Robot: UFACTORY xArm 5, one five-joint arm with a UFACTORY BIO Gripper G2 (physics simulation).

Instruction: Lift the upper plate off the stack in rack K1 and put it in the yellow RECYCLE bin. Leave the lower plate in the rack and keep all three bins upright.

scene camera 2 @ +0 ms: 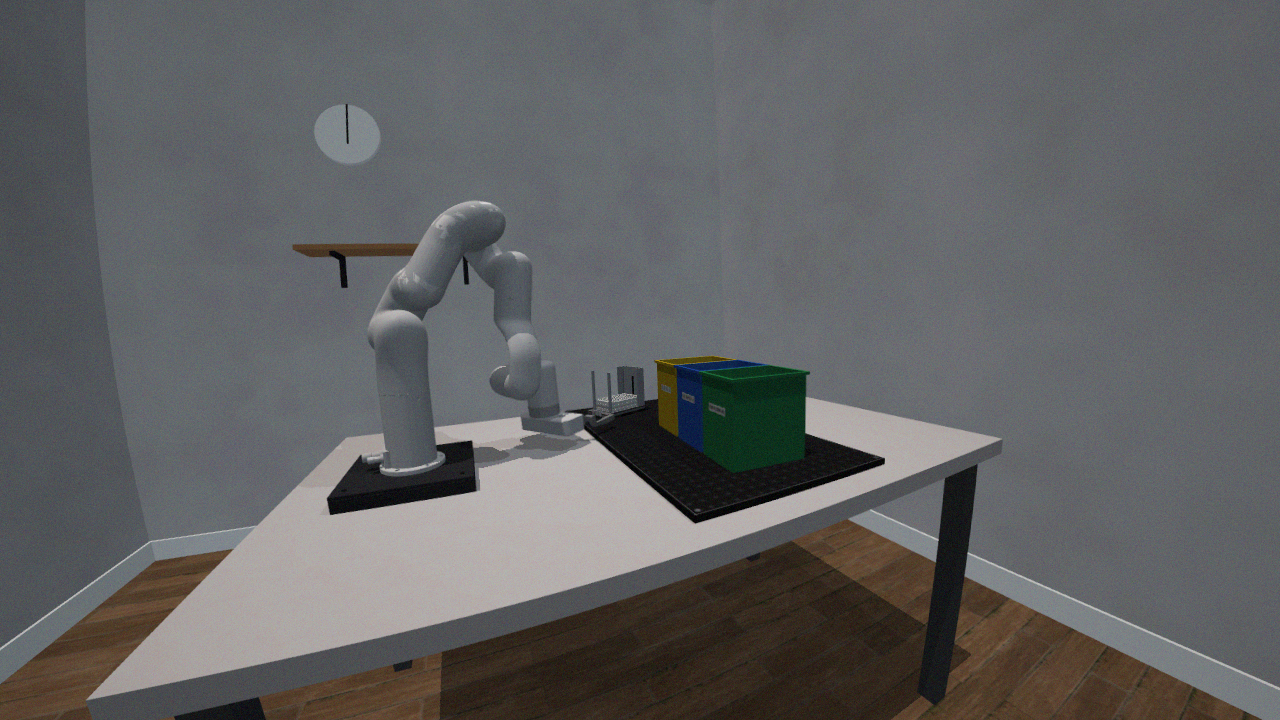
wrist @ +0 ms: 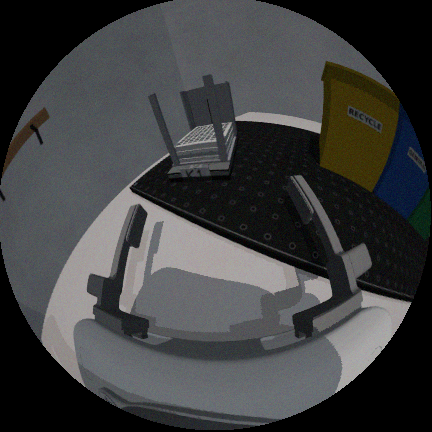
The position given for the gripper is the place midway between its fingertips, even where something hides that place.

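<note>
Visible in the robot's scene are a yellow bin (scene camera 2: 666, 373) and a blue bin (scene camera 2: 689, 382), along with a green bin (scene camera 2: 753, 417). The gripper (wrist: 210, 193) can be seen as well.
</note>
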